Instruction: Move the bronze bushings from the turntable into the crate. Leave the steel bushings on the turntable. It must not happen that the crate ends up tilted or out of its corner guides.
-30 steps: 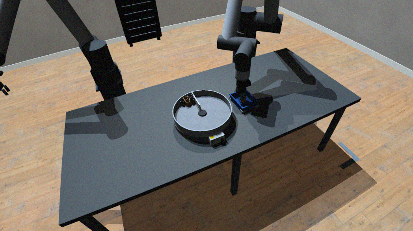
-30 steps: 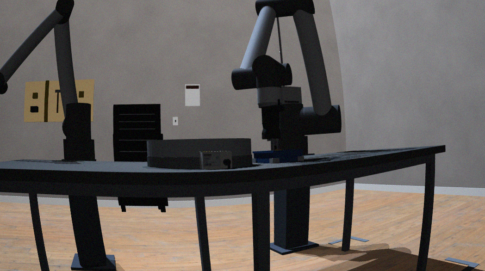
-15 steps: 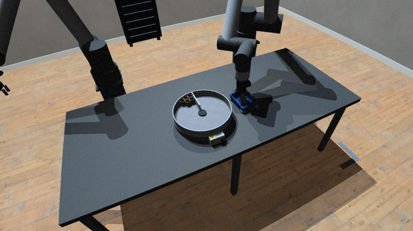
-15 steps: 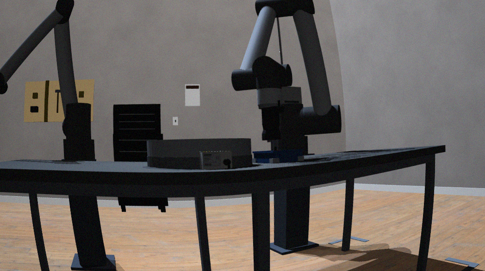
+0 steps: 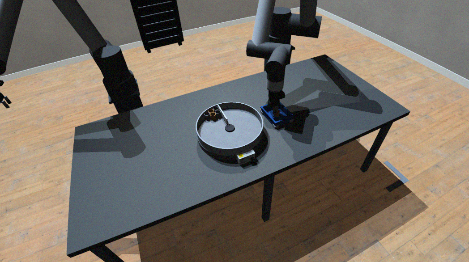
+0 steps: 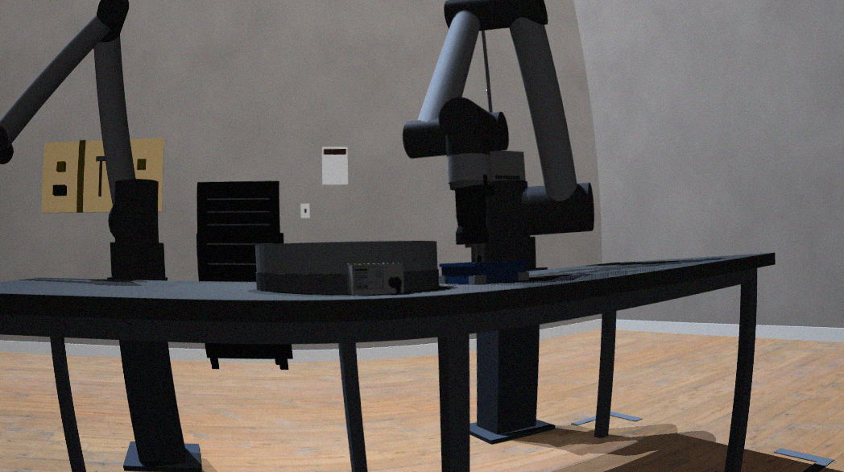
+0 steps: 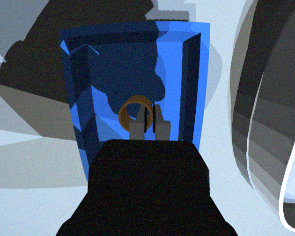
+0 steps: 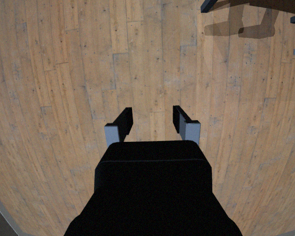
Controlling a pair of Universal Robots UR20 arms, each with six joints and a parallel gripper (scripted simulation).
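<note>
Now: left hand 20 mm to the right of the blue crate and 20 mm above it.
</note>
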